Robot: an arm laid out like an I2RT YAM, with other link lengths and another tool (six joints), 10 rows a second.
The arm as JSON. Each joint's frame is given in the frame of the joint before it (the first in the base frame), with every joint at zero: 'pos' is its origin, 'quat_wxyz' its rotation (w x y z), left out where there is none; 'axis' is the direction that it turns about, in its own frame. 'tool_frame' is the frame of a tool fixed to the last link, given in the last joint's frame.
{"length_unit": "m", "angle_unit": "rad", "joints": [
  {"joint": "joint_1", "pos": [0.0, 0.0, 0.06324], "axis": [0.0, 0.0, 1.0]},
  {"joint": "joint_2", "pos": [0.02, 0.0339, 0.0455], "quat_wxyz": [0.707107, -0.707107, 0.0, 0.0], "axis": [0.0, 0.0, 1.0]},
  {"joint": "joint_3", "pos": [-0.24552, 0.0, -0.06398], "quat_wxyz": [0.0, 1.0, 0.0, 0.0], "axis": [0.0, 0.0, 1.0]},
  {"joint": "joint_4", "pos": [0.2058, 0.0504, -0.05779], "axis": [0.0, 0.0, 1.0]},
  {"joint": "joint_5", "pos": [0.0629, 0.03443, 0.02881], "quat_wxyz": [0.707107, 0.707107, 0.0, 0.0], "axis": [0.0, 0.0, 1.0]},
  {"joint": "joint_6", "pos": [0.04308, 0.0, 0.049], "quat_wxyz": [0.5, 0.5, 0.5, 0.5], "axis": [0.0, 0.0, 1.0]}
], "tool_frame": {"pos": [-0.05, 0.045, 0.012], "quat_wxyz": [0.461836, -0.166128, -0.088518, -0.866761]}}
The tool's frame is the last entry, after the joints.
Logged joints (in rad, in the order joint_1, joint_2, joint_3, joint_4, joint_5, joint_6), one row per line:
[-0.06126 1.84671 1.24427 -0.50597 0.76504 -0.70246]
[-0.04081 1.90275 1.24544 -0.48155 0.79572 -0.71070]
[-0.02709 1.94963 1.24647 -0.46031 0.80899 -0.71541]
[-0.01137 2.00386 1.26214 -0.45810 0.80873 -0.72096]
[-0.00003 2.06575 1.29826 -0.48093 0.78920 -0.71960]
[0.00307 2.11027 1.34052 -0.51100 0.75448 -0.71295]
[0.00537 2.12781 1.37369 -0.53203 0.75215 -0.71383]
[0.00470 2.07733 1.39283 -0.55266 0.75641 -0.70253]
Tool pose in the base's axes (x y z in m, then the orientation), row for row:
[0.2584 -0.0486 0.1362 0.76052 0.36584 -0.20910 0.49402]
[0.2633 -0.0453 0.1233 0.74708 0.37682 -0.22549 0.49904]
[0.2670 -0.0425 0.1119 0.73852 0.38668 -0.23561 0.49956]
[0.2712 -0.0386 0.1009 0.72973 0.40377 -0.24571 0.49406]
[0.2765 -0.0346 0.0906 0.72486 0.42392 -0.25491 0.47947]
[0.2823 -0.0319 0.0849 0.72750 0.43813 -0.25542 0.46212]
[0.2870 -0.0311 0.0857 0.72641 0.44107 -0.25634 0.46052]
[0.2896 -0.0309 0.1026 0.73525 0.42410 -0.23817 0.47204]
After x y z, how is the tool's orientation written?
As a quaternion, x y z w.
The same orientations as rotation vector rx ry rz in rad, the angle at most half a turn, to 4 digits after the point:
[1.8440 0.8871 -0.5070]
[1.8075 0.9117 -0.5456]
[1.7864 0.9353 -0.5699]
[1.7694 0.9790 -0.5958]
[1.7689 1.0345 -0.6221]
[1.7890 1.0774 -0.6281]
[1.7876 1.0854 -0.6308]
[1.8001 1.0383 -0.5831]

